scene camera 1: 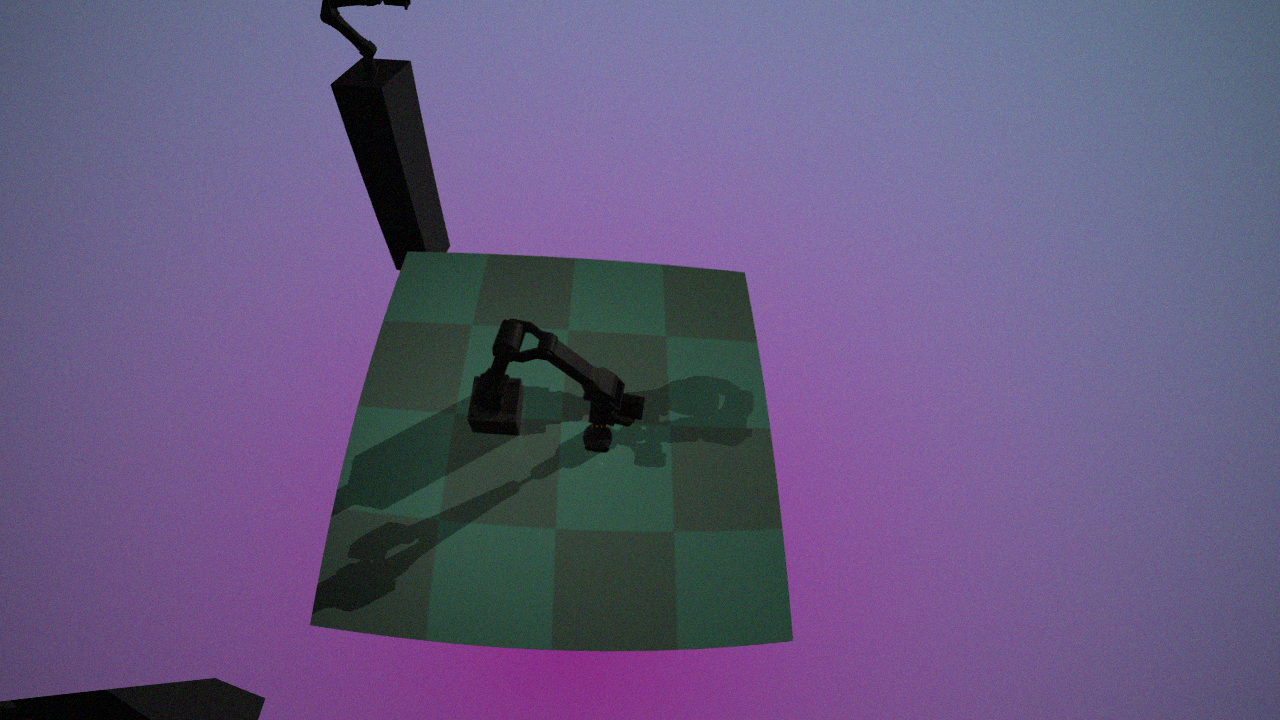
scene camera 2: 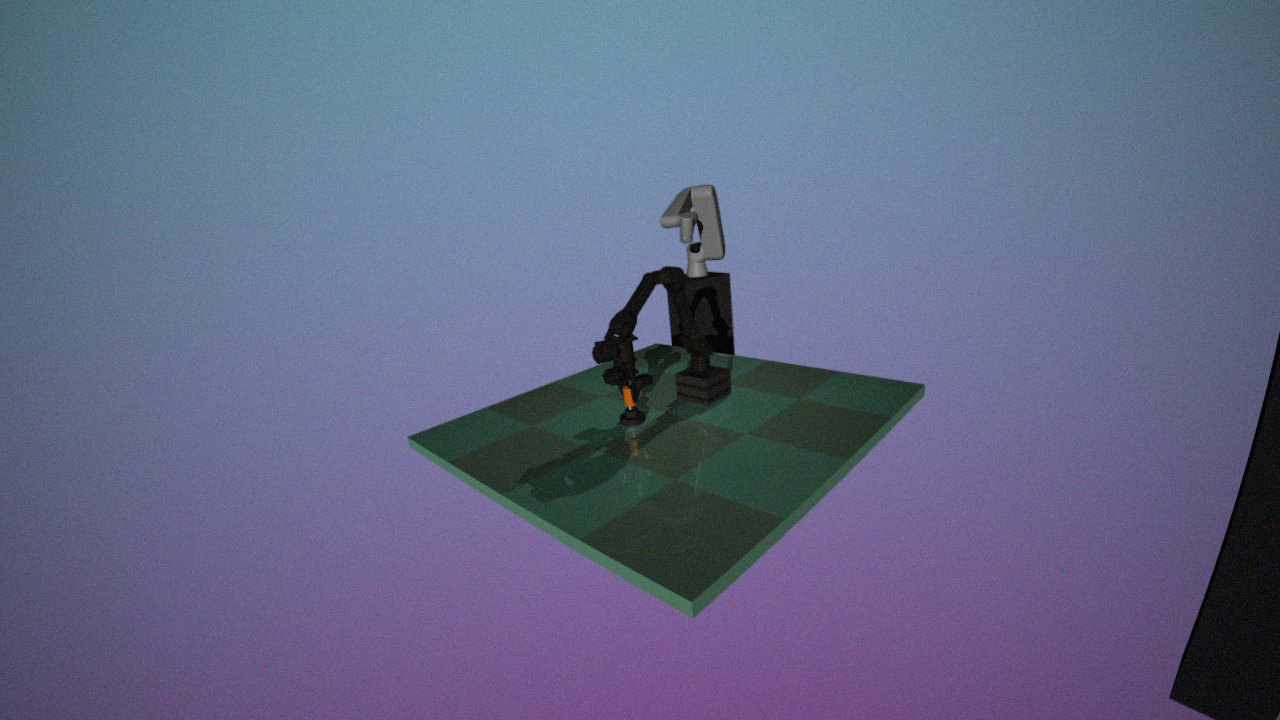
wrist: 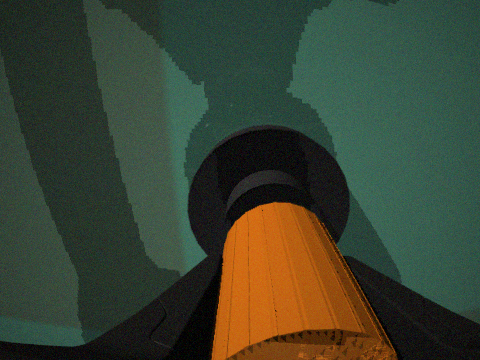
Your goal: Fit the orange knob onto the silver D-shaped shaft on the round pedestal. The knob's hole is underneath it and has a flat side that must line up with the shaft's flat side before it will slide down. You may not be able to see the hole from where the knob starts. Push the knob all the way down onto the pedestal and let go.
Scene:
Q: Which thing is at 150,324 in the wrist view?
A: My gripper.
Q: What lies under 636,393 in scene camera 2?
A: My gripper.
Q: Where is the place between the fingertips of my gripper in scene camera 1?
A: At 598,429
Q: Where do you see an orange knob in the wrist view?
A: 283,281

